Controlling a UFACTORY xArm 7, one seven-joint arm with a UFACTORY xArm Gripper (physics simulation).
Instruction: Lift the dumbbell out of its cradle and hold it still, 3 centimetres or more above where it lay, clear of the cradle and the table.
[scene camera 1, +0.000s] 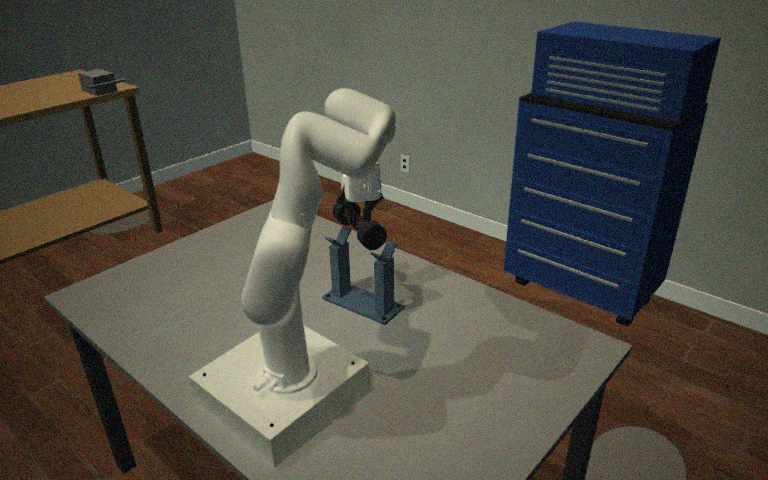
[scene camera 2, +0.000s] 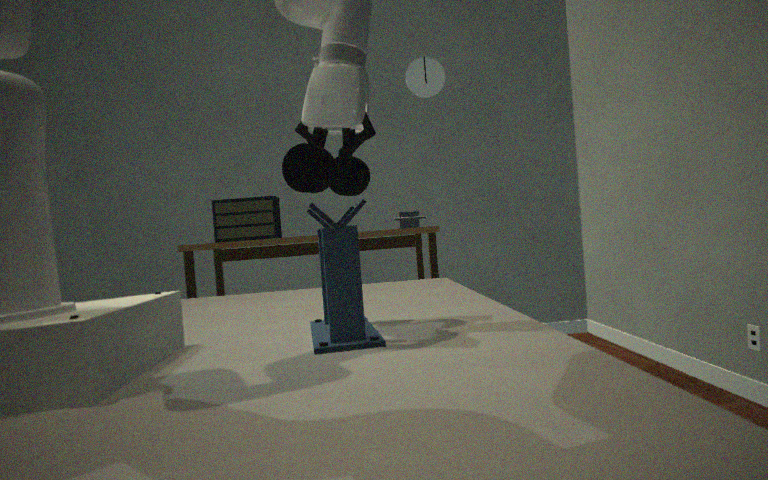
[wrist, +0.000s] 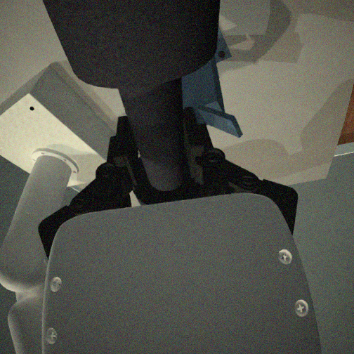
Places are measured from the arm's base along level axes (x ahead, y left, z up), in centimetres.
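Where they show: gripper, fingertip midpoint: (scene camera 1: 359, 224); arm's base, origin of the base link: (scene camera 1: 289, 374) (scene camera 2: 19, 318).
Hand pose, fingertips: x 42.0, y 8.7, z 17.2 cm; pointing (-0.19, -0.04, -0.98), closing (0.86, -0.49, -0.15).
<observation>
Things, the pixels of their top centre, and the offset from my fingertips. Level surfaces: height alone.
- black dumbbell, middle of its top: (scene camera 2: 328, 150) (scene camera 1: 358, 210) dx +0.2, dy +0.2, dz +4.0 cm
- blue cradle, middle of its top: (scene camera 2: 333, 204) (scene camera 1: 360, 240) dx +0.2, dy -0.1, dz -4.8 cm
- grey table, its level: dz -25.8 cm
The black dumbbell (scene camera 1: 371, 234) (scene camera 2: 308, 168) (wrist: 135, 40) hangs in the air above the blue cradle (scene camera 1: 384, 283) (scene camera 2: 344, 283) (wrist: 200, 92). My gripper (scene camera 1: 356, 216) (scene camera 2: 333, 150) (wrist: 157, 127) points down and is shut on the dumbbell's handle, between its two round heads. The dumbbell is turned at an angle to the line of the cradle's two posts. In scene camera 2 a gap shows between its heads and the cradle's V-shaped top. In the wrist view the near head hides part of the cradle. One finger is partly hidden in scene camera 1.
The cradle stands on the grey table (scene camera 1: 169, 294) (scene camera 2: 424, 384). The arm's white base block (scene camera 1: 271, 396) (scene camera 2: 113, 339) is on the same table. A blue tool cabinet (scene camera 1: 589, 186) stands beyond the table, and a wooden workbench (scene camera 1: 50, 96) (scene camera 2: 266, 243) is farther off.
</observation>
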